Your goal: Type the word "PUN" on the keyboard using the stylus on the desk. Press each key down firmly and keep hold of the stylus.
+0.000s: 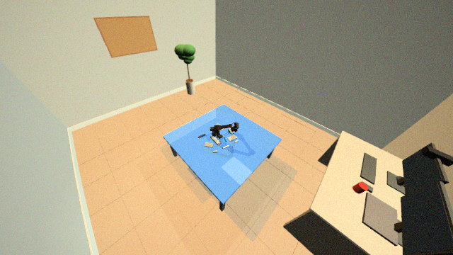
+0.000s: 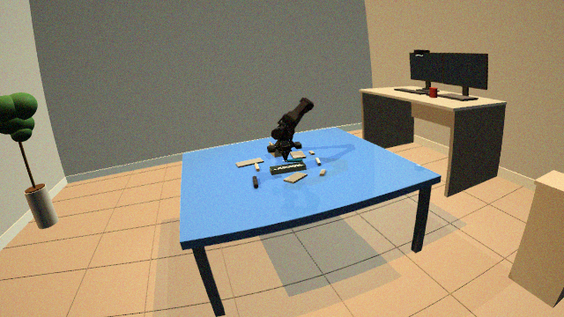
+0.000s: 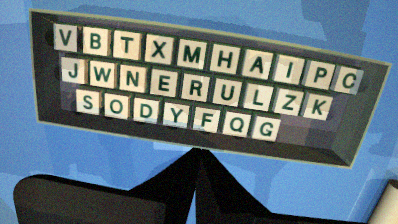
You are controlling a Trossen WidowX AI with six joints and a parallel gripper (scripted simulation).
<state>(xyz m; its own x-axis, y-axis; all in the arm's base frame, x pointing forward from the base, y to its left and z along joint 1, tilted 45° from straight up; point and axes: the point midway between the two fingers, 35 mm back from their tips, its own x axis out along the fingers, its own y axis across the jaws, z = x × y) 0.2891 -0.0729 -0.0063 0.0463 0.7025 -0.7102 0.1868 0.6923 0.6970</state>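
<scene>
My gripper tip is 10 cm past the stylus, 6 cm to the right of it and 3 cm above it. The rest, counted from my gripper tip: stylus tip 11 cm behind, 3 cm to the left, 3 cm below; dark cylinder 12 cm ahead, 22 cm to the right, 3 cm below.
</scene>
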